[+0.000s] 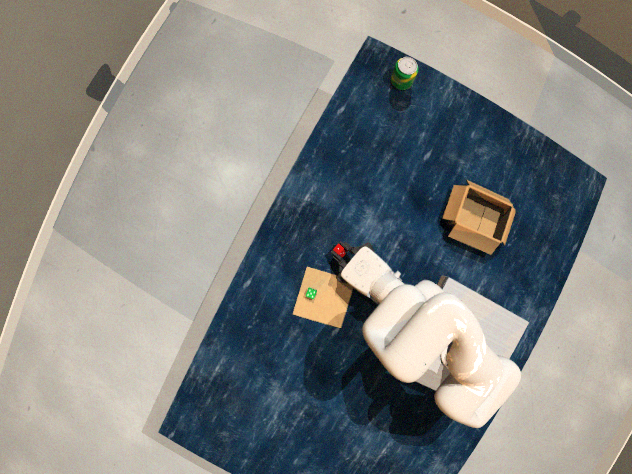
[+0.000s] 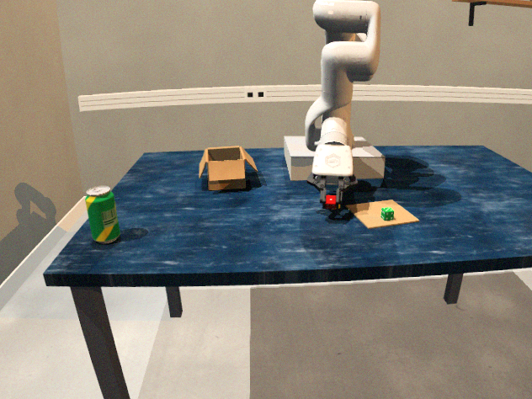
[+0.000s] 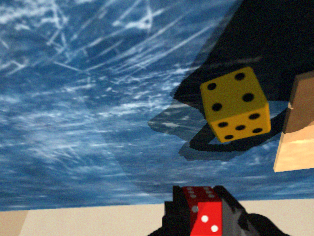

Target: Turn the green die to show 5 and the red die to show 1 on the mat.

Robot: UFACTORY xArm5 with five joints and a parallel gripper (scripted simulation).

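Now: the yellow die 6 cm behind my hand, 3 cm to the left of it and 4 cm below it. Also, from my hand: red die: 1 cm ahead, 1 cm below; then mat: 1 cm ahead, 14 cm to the left, 5 cm below; then green die: 4 cm ahead, 13 cm to the left, 4 cm below.
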